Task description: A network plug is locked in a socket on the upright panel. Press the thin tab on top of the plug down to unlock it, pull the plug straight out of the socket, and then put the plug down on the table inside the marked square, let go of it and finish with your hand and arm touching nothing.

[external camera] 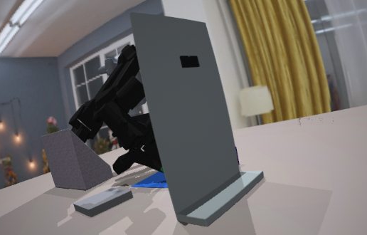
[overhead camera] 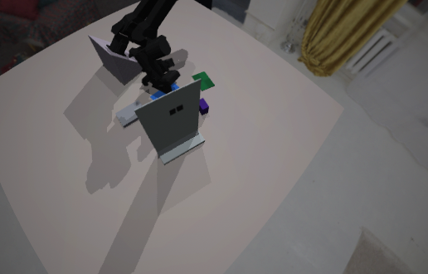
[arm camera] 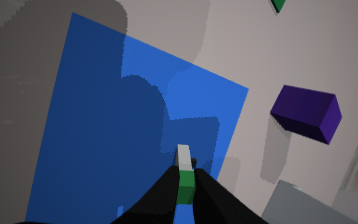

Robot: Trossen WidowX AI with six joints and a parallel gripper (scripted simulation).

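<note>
Now: gripper tip right at the green network plug. Round my gripper tip: flat grey plate 17 cm to the right, 4 cm behind, 1 cm below; then blue marked square 2 cm below; then purple block 12 cm ahead, 6 cm to the left.
</note>
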